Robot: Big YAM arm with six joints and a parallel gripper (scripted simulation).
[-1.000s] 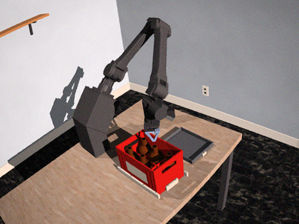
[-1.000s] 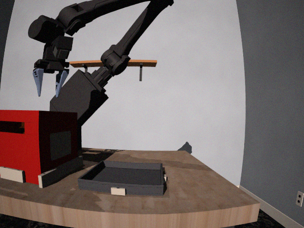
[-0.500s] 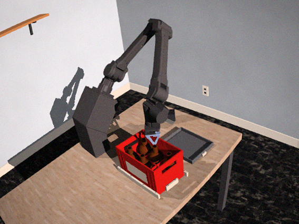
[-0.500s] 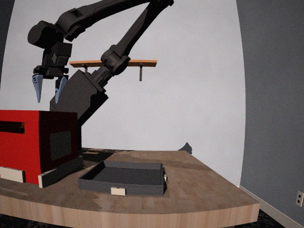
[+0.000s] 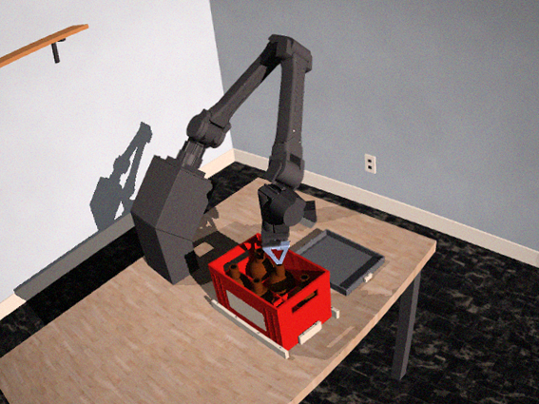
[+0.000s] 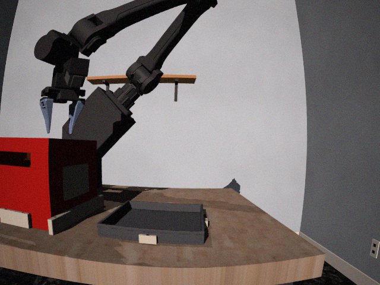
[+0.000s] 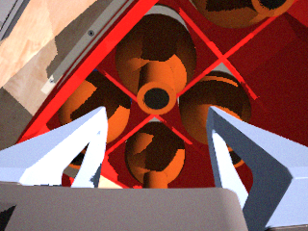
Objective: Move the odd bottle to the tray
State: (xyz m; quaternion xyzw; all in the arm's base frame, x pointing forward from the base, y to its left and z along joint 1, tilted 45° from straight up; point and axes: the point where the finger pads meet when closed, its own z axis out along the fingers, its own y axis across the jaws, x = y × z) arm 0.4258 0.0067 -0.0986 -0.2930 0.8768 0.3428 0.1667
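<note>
Right now the red crate is 110 mm below my hand, 40 mm to the right of it and 10 mm behind it. From my hand the other things lie so: dark grey tray (230 mm to the left, 180 mm below, 10 mm ahead).
</note>
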